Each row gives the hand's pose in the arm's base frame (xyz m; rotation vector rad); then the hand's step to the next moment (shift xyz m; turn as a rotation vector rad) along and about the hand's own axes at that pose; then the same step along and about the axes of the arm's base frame.
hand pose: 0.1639 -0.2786 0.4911 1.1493 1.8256 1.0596
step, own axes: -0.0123 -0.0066 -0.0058 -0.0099 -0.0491 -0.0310
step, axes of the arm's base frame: -0.0031 -0.0147 -0.0019 -0.0403 -0.0302 -0.0305
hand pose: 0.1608 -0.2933 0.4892 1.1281 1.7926 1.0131
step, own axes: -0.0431 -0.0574 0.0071 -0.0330 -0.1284 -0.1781
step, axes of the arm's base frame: 0.0015 -0.0553 -0.0463 -0.1902 -0.1069 -0.0412
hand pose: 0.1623 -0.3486 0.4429 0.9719 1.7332 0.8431
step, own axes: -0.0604 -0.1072 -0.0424 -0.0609 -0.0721 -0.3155
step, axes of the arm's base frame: -0.0509 -0.1064 -0.0551 -0.2996 -0.1219 0.0620
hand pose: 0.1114 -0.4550 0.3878 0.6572 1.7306 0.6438
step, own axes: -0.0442 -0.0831 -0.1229 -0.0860 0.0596 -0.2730
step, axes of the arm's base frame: -0.1178 -0.1004 -0.0013 -0.2390 -0.0443 0.1625
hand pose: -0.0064 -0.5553 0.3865 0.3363 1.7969 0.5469
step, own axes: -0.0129 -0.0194 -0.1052 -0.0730 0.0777 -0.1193
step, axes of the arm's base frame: -0.0959 -0.0431 0.0237 -0.0967 0.0071 0.1272
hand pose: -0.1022 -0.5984 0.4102 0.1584 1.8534 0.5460
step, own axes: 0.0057 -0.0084 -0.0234 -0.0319 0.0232 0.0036
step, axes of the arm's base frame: -0.0223 -0.0121 -0.0027 0.0109 0.0098 0.0368
